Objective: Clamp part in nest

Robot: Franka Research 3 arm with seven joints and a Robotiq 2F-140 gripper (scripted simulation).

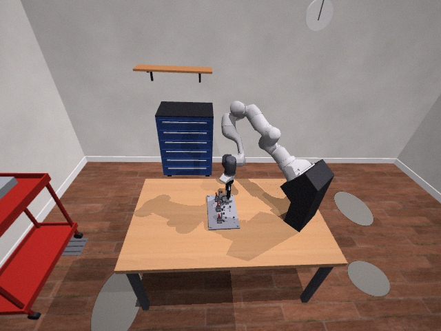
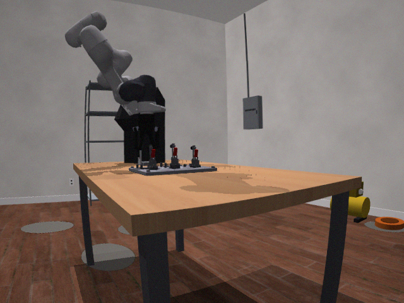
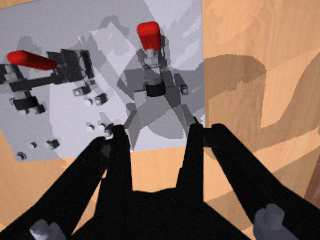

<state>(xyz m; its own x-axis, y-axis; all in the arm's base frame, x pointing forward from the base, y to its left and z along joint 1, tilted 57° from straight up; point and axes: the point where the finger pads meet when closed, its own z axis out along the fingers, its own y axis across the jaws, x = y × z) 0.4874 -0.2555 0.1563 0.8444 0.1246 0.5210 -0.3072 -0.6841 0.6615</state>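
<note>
Right now the grey block part is 3 cm below my hand. Round my hand: grey fixture plate: 8 cm to the left, 8 cm ahead, 6 cm below.
</note>
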